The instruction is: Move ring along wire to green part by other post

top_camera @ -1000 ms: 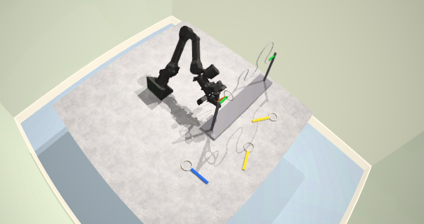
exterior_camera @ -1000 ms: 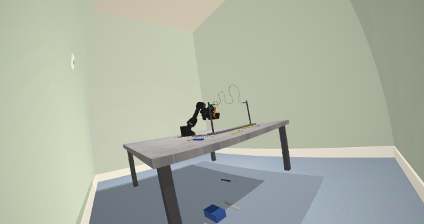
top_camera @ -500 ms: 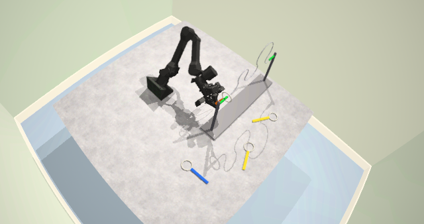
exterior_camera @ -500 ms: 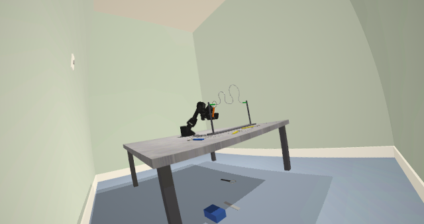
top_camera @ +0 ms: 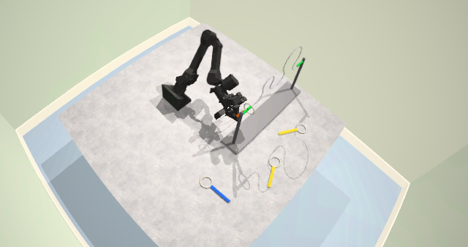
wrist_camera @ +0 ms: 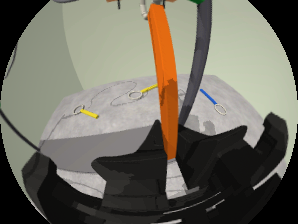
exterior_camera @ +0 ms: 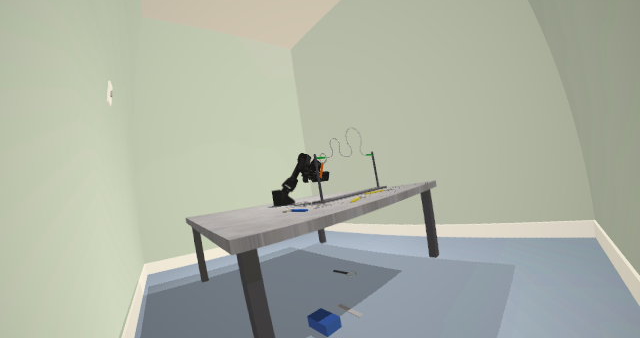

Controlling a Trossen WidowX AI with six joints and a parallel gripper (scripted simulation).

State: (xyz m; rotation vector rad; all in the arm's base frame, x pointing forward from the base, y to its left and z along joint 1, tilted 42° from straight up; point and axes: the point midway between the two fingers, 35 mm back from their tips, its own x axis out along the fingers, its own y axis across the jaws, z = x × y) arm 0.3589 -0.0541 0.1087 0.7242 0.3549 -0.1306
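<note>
Right now my gripper tip is 90 mm below the orange-handled ring and 10 mm short of it. Also, from my gripper tip: blue-handled ring: 330 mm to the right, 120 mm below, 80 mm ahead; blue box: 600 mm below, 410 mm to the right, 250 mm ahead.
</note>
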